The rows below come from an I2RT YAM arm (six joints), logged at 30 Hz.
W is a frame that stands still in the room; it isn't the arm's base.
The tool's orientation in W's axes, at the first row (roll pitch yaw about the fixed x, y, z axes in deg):
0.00, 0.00, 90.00
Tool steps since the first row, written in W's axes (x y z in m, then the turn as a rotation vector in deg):
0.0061, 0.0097, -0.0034, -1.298, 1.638, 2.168
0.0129, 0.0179, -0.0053, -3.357, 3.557, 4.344
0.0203, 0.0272, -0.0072, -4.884, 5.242, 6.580
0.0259, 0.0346, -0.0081, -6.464, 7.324, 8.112
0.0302, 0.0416, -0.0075, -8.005, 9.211, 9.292
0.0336, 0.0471, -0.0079, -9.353, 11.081, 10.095
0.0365, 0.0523, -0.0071, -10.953, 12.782, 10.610
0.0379, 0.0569, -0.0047, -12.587, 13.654, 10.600
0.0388, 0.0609, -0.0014, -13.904, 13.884, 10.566
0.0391, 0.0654, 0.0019, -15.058, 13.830, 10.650
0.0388, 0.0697, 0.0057, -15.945, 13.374, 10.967
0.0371, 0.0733, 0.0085, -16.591, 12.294, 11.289
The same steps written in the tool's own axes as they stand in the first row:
0.0097, -0.0061, -0.0034, 1.638, 1.298, 2.168
0.0179, -0.0129, -0.0053, 3.557, 3.357, 4.344
0.0272, -0.0203, -0.0072, 5.242, 4.884, 6.580
0.0346, -0.0259, -0.0081, 7.324, 6.464, 8.112
0.0416, -0.0302, -0.0075, 9.211, 8.005, 9.292
0.0471, -0.0336, -0.0079, 11.081, 9.353, 10.095
0.0523, -0.0365, -0.0071, 12.782, 10.953, 10.610
0.0569, -0.0379, -0.0047, 13.654, 12.587, 10.600
0.0609, -0.0388, -0.0014, 13.884, 13.904, 10.566
0.0654, -0.0391, 0.0019, 13.830, 15.058, 10.650
0.0697, -0.0388, 0.0057, 13.374, 15.945, 10.967
0.0733, -0.0371, 0.0085, 12.294, 16.591, 11.289

